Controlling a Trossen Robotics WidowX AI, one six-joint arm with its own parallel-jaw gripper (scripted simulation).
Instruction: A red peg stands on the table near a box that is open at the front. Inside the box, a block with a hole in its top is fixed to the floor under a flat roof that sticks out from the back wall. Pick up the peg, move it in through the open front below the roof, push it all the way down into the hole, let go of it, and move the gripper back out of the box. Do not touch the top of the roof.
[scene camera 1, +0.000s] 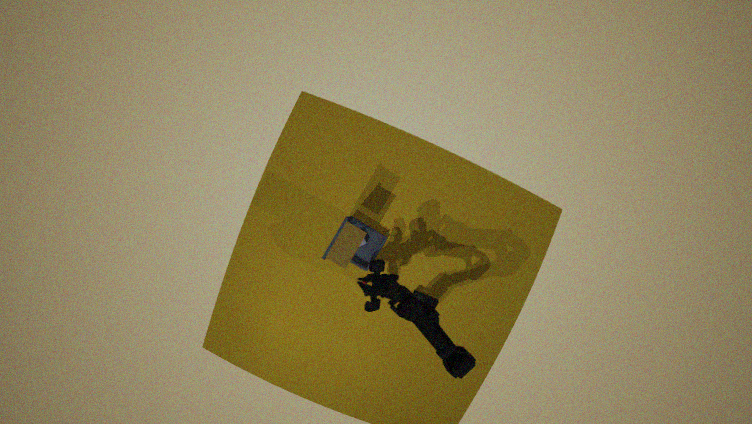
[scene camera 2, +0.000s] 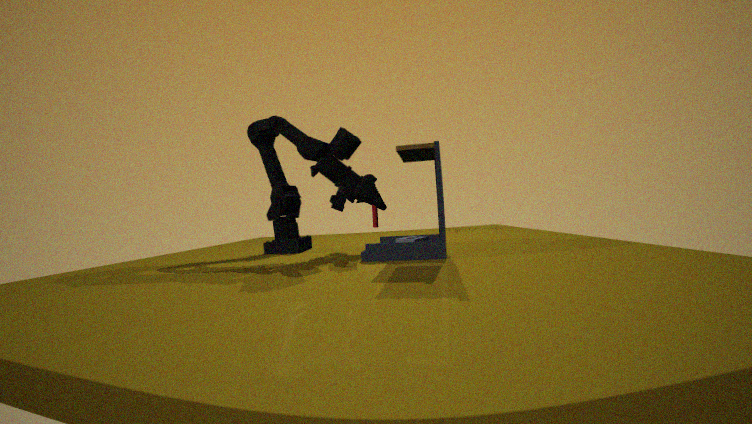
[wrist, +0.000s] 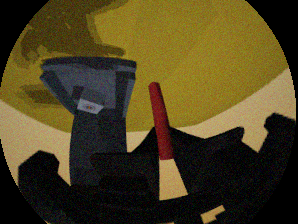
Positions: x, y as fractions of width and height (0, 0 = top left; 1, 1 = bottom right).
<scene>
The gripper (scene camera 2: 0.51, 0.49) carries a red peg (wrist: 0.55, 0.61). Further things: a flat roof (scene camera 1: 0.46, 0.56).
The gripper is seen too in the wrist view (wrist: 0.54, 0.58).
</scene>
